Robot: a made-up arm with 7 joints. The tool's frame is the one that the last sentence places. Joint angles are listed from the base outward.
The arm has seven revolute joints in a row. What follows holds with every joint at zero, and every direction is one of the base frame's.
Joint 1 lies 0.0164 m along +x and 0.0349 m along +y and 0.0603 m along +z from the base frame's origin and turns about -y.
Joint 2 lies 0.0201 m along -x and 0.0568 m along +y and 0.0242 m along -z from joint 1 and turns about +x.
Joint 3 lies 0.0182 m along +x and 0.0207 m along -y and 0.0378 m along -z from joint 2 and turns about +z.
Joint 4 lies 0.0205 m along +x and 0.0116 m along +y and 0.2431 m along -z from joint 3 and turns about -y.
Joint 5 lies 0.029 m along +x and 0.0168 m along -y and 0.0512 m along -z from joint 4 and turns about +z.
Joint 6 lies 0.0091 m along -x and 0.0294 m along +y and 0.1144 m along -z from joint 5 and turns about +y.
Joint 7 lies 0.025 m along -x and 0.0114 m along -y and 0.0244 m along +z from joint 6 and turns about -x.
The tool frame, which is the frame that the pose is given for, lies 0.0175 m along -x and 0.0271 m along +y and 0.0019 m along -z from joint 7; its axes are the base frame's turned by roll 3.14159, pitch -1.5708 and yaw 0 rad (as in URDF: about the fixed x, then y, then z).
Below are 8 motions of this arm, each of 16 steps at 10 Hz.
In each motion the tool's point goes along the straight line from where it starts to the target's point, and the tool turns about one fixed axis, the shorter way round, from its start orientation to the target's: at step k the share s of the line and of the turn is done. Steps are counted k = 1, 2, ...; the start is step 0. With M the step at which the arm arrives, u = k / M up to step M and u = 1 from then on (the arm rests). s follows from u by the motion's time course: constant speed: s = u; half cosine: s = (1 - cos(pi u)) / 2; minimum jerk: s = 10 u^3 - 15 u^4 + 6 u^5.
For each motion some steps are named. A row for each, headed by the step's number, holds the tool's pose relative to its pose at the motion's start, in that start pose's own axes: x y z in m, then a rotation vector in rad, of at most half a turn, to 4 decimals.
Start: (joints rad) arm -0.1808 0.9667 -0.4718 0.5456 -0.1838 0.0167 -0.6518
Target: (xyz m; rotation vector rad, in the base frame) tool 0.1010 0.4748 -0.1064 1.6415 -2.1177 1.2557
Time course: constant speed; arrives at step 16
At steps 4, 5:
4: -0.0138 -0.0281 -0.0118 -0.1143 0.0011 -0.1225
5: -0.0172 -0.0351 -0.0147 -0.1429 0.0014 -0.1531

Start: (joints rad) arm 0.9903 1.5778 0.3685 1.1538 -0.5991 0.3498 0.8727
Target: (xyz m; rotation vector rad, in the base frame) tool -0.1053 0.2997 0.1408 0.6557 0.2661 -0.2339
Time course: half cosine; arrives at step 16
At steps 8, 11, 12, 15, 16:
8: 0.0956 -0.0008 -0.0259 0.2943 -0.1556 0.9789
11: 0.1487 -0.0012 -0.0403 0.4577 -0.2420 1.5228
12: 0.1632 -0.0013 -0.0442 0.5023 -0.2656 1.6712
15: 0.1894 -0.0016 -0.0513 0.5829 -0.3082 1.9391
16: 0.1912 -0.0016 -0.0518 0.5885 -0.3112 1.9579

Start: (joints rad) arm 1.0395 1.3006 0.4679 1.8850 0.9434 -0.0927 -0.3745
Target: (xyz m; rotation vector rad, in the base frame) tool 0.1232 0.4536 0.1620 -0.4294 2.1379 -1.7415
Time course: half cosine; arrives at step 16
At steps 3, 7, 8, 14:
3: -0.0017 -0.0076 -0.0004 -0.1297 -0.0952 -0.1274
7: -0.0083 -0.0364 -0.0018 -0.6193 -0.4548 -0.6086
8: -0.0103 -0.0453 -0.0022 -0.7694 -0.5650 -0.7561
14: -0.0199 -0.0871 -0.0042 -1.4801 -1.0870 -1.4546

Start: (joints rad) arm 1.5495 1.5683 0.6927 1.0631 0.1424 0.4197 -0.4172
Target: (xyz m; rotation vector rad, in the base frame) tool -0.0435 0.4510 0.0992 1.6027 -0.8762 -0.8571
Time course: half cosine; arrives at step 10
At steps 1, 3, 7, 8, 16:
1: -0.0002 -0.0006 -0.0005 0.0191 -0.0044 0.0017
3: -0.0014 -0.0053 -0.0039 0.1610 -0.0370 0.0142
7: -0.0055 -0.0203 -0.0152 0.6202 -0.1424 0.0548
8: -0.0063 -0.0231 -0.0173 0.7066 -0.1622 0.0625
16: -0.0070 -0.0256 -0.0191 0.7812 -0.1794 0.0691

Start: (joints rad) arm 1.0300 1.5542 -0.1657 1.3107 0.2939 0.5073 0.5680
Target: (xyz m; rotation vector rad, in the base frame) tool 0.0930 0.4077 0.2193 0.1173 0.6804 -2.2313
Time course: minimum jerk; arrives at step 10
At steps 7, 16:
7: 0.0384 -0.0382 0.0385 0.2202 -0.0283 0.3378
16: 0.0458 -0.0456 0.0460 0.2631 -0.0339 0.4037

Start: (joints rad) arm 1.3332 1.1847 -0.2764 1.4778 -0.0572 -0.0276 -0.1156
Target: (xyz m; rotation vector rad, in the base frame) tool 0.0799 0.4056 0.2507 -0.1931 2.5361 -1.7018
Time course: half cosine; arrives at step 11
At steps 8, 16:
8: -0.0092 -0.1269 0.0144 -0.5829 -0.0820 -0.9880
16: -0.0112 -0.1534 0.0174 -0.7045 -0.0991 -1.1941

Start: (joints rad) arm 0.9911 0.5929 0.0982 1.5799 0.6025 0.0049 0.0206
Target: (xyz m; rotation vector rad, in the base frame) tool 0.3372 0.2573 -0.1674 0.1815 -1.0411 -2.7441
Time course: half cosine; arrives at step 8
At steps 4, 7, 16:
4: 0.0911 0.0000 -0.0467 0.2536 -0.4413 0.2550
7: 0.1752 0.0001 -0.0898 0.4879 -0.8490 0.4905
16: 0.1821 0.0001 -0.0934 0.5072 -0.8826 0.5099

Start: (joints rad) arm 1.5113 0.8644 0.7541 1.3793 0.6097 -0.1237 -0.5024
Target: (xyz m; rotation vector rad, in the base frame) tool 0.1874 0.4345 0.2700 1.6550 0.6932 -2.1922
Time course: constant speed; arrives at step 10
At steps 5, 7, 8, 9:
5: -0.0356 0.0480 -0.0116 -0.2533 -0.1903 -0.7021
7: -0.0498 0.0673 -0.0163 -0.3546 -0.2664 -0.9830
8: -0.0569 0.0769 -0.0186 -0.4053 -0.3045 -1.1234
9: -0.0640 0.0865 -0.0209 -0.4559 -0.3426 -1.2638

